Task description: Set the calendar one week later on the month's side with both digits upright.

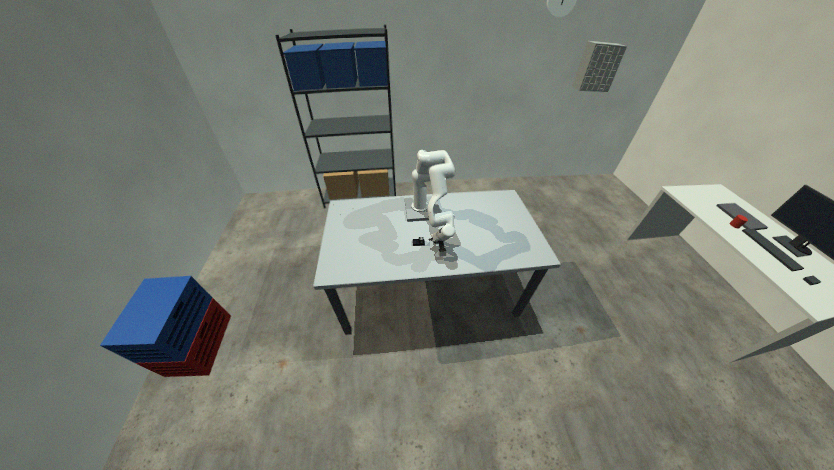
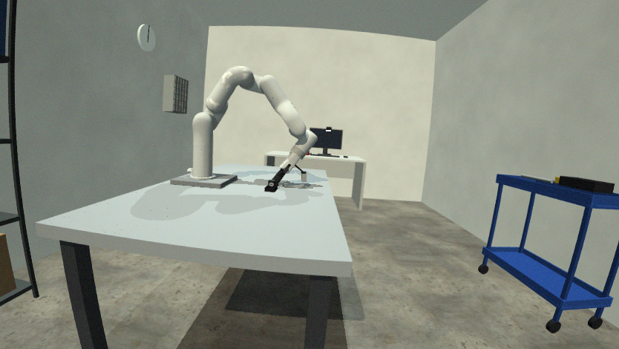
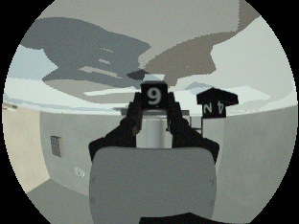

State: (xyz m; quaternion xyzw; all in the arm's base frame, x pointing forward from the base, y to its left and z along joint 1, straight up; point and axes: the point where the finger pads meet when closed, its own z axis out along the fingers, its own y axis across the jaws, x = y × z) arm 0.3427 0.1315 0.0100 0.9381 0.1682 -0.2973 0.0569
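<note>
The cube is 1 cm behind my hand and 2 cm below it.
</note>
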